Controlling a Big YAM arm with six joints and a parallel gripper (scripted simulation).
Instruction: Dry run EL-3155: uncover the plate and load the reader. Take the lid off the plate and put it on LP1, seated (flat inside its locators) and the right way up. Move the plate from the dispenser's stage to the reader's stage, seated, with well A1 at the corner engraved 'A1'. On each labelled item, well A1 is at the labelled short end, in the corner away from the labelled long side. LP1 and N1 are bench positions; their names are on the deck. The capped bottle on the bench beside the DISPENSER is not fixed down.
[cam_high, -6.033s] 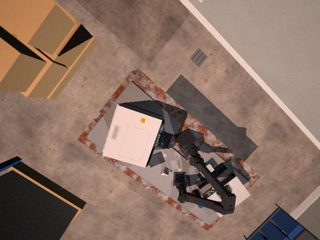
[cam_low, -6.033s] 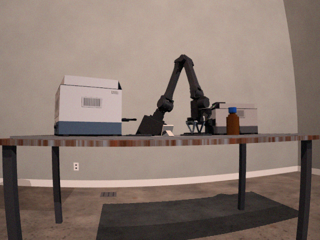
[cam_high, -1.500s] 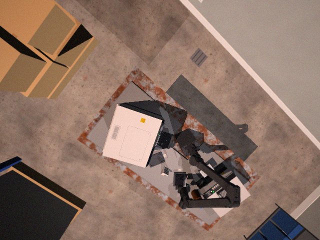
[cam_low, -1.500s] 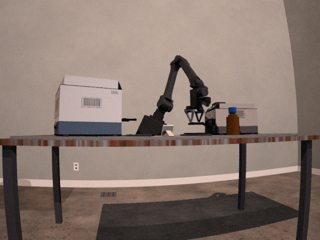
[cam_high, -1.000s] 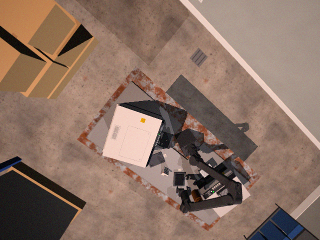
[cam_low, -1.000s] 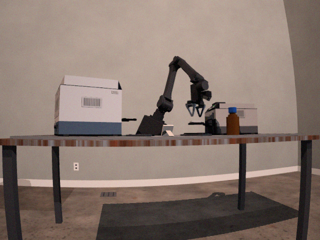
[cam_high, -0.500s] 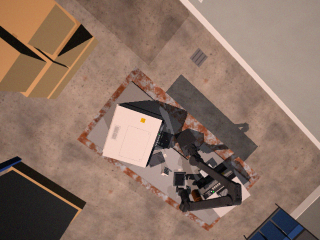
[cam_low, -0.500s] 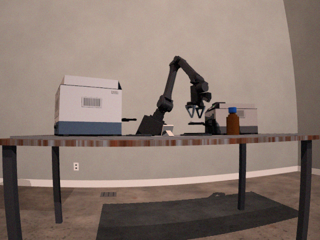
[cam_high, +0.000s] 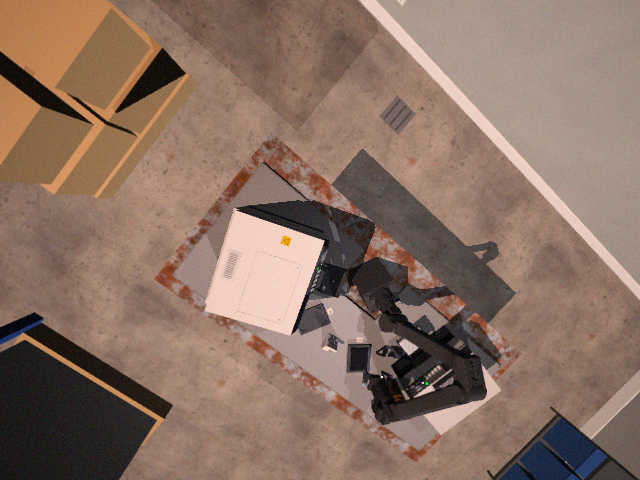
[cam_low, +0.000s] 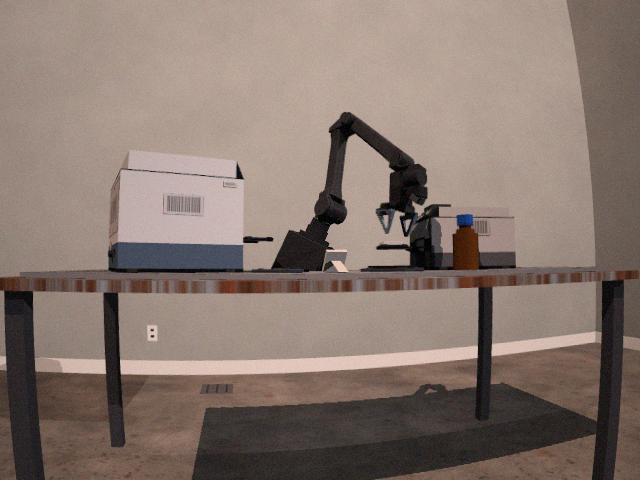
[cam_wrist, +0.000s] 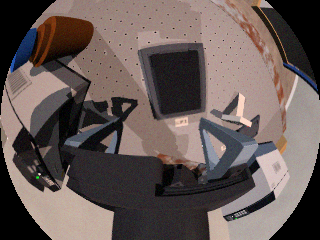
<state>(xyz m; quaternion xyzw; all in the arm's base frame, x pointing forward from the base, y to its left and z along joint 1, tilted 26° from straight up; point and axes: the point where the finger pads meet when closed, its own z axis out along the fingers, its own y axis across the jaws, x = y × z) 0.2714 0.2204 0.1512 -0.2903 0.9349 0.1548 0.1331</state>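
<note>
Right now the white well plate is 250 mm behind my hand, 40 mm to the left of it and 20 mm below it. Also, from my hand: brown capped bottle (230 mm to the left, 20 mm ahead, 10 mm below); then plate lid (110 mm below, 40 mm ahead, 30 mm to the right).
</note>
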